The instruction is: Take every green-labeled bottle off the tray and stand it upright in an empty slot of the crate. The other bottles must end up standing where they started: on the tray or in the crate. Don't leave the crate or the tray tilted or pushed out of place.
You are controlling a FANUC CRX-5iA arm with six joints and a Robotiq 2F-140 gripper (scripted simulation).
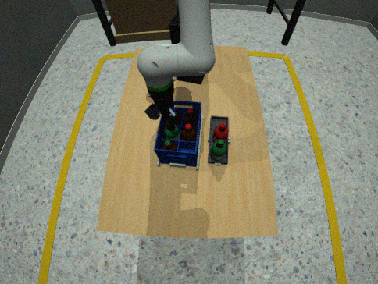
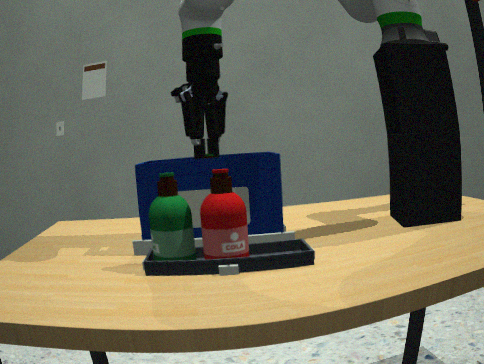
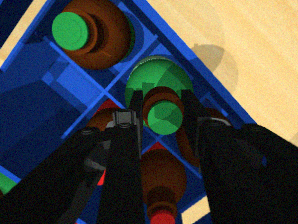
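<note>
The blue crate lies 10 mm ahead of my hand, 40 mm to the left of it and 100 mm below it. From my hand the other things lie so: red cola bottle 30 mm ahead, 250 mm to the left, 100 mm below; tray 30 mm ahead, 240 mm to the left, 170 mm below.
</note>
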